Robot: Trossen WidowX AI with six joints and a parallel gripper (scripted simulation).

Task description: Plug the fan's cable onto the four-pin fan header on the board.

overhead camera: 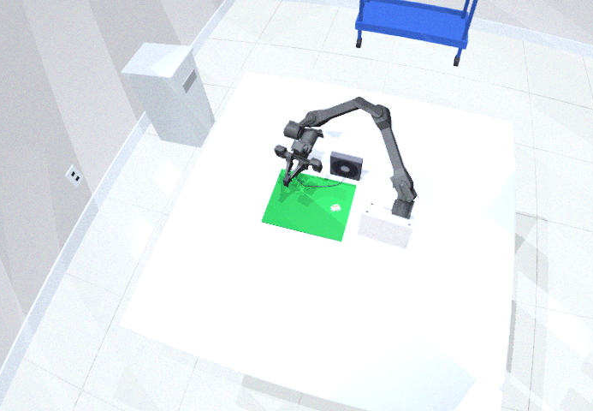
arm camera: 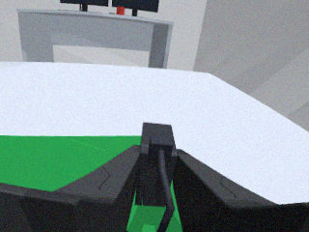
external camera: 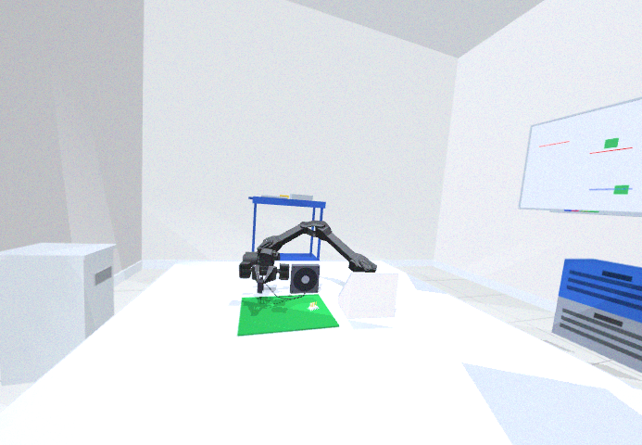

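Right now my gripper tip is 11 cm above the green board, 9 cm past it and 2 cm to the right of it. Also, from my gripper tip: black fan plug (1 cm below); black fan (17 cm behind, 14 cm to the right, 3 cm below); white four-pin header (19 cm behind, 9 cm below, 1 cm to the left).
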